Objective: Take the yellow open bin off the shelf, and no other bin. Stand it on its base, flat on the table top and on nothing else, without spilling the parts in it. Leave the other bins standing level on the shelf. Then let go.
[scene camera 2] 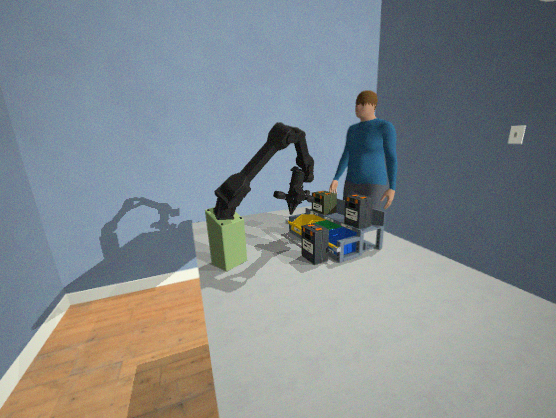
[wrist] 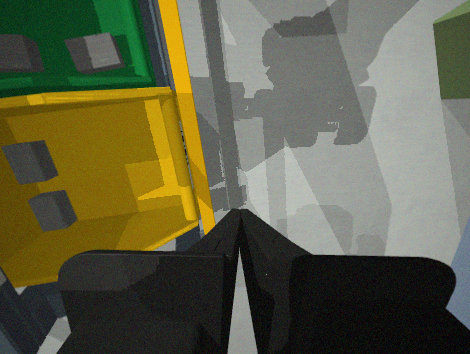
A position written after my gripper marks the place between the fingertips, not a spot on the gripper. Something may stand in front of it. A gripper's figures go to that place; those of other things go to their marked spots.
Labels:
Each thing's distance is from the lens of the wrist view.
my gripper (wrist: pixel 239 216): 11 cm
yellow open bin (wrist: pixel 121 155): 20 cm

